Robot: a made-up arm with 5 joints.
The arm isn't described. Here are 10 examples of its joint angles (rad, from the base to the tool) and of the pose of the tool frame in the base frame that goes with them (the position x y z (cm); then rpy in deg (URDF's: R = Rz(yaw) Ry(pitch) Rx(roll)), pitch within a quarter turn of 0, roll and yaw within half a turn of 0).
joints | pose
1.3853 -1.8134 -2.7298 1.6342 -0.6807 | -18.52 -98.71 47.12 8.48 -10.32 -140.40
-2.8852 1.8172 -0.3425 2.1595 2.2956 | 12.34 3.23 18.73 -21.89 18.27 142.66
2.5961 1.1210 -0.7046 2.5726 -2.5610 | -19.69 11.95 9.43 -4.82 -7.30 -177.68
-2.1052 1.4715 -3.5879 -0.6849 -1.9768 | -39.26 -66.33 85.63 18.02 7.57 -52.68
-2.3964 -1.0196 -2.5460 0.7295 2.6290 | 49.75 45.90 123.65 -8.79 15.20 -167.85
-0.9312 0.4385 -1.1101 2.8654 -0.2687 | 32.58 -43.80 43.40 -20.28 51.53 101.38
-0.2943 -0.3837 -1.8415 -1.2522 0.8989 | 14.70 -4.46 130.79 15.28 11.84 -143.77
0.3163 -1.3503 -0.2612 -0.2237 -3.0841 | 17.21 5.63 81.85 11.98 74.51 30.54
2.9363 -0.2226 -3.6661 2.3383 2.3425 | 34.90 -7.27 121.64 -91.63 44.20 77.10
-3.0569 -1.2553 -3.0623 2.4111 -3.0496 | 83.05 7.05 81.34 14.75 70.08 -159.50
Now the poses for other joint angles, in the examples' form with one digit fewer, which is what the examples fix.
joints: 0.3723 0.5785 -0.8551 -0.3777 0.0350
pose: 61.7 24.1 23.9 -178.5 -37.5 18.8
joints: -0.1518 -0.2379 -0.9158 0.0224 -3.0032
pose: 60.0 -9.2 77.3 163.6 63.7 153.2
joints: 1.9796 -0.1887 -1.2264 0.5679 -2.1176
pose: -25.4 58.7 87.8 136.0 22.9 -134.6
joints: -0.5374 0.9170 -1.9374 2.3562 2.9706
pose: 69.6 -41.5 35.2 144.6 -73.4 -174.2
